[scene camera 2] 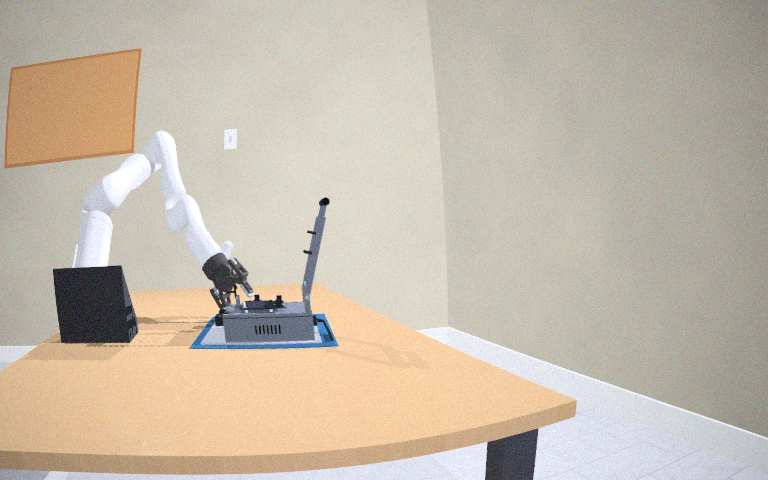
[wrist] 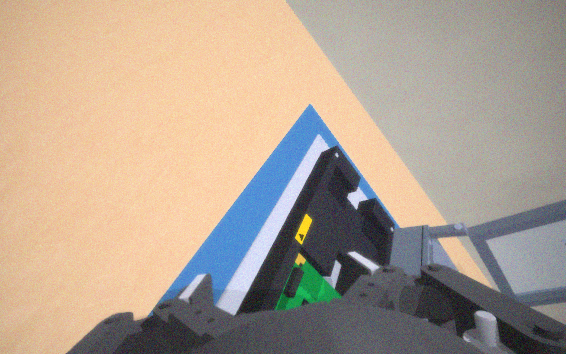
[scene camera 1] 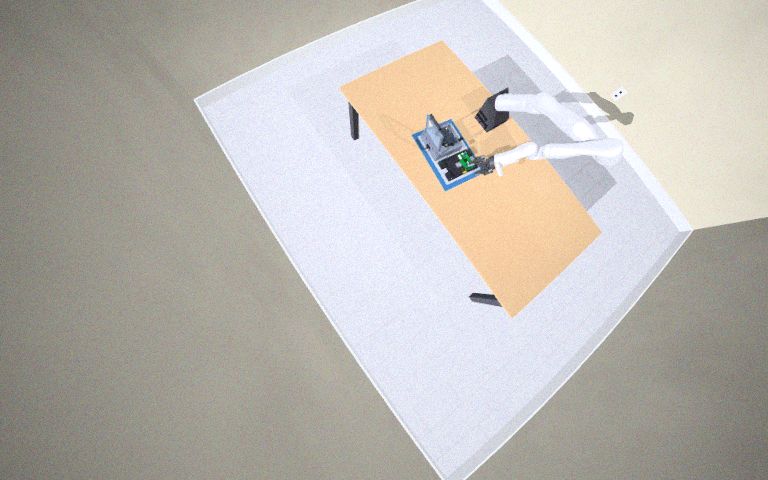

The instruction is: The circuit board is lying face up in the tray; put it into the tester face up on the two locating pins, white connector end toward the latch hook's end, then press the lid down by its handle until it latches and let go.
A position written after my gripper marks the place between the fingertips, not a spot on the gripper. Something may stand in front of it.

In view: my gripper (scene camera 2: 244, 306), a green circuit board (wrist: 305, 285) and a tester lid (scene camera 2: 317, 232).
The tester lid is seen too in the wrist view (wrist: 516, 250). My gripper is seen too in the wrist view (wrist: 280, 278).
